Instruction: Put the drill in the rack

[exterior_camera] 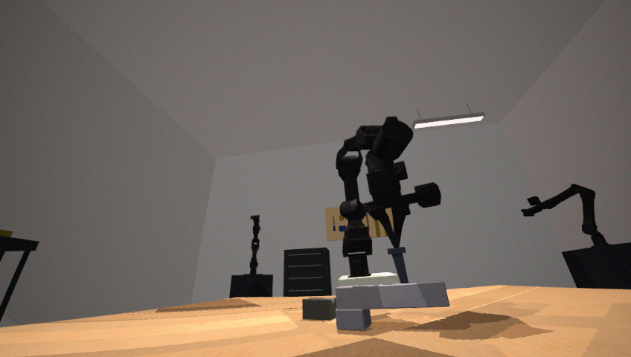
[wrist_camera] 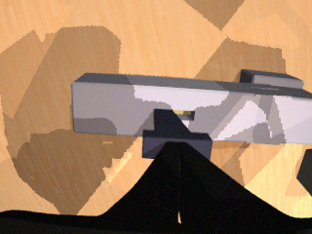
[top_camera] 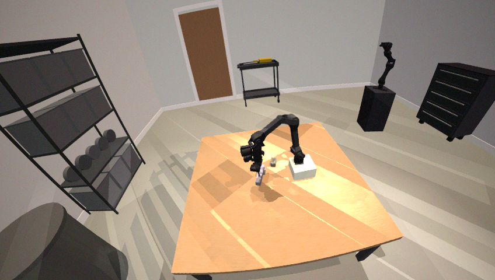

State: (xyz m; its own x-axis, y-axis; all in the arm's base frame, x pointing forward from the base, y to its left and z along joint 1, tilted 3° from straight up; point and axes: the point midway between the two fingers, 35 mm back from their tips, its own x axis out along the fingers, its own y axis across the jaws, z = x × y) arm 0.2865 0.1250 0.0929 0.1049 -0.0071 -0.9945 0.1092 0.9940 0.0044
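Right now the dark t-shaped post is 3 cm below my gripper tip. The rest, counted from my gripper tip: drill: 1 cm behind, 5 cm to the right, 8 cm below; rack: 10 cm behind, 19 cm to the right, 11 cm below; long grey body: 1 cm behind, 3 cm to the right, 9 cm below.
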